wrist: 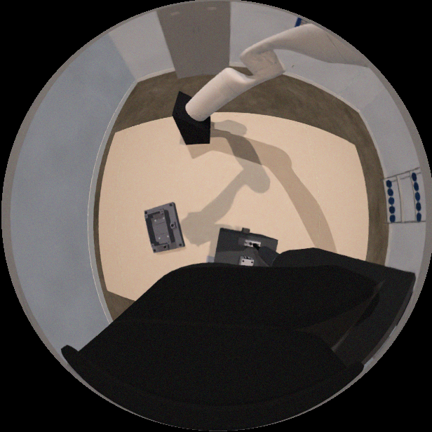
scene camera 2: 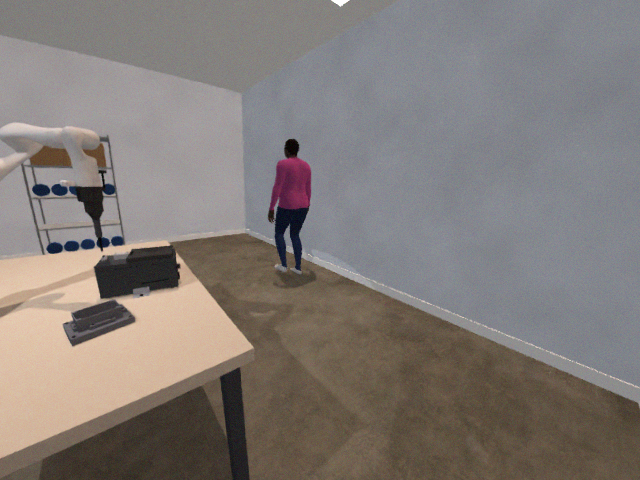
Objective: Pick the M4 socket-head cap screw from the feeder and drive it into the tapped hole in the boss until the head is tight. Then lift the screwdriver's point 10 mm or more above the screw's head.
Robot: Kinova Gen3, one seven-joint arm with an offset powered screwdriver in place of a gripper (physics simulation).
Labels:
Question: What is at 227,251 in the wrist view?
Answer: A dark screw feeder.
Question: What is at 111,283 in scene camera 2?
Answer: A dark screw feeder.

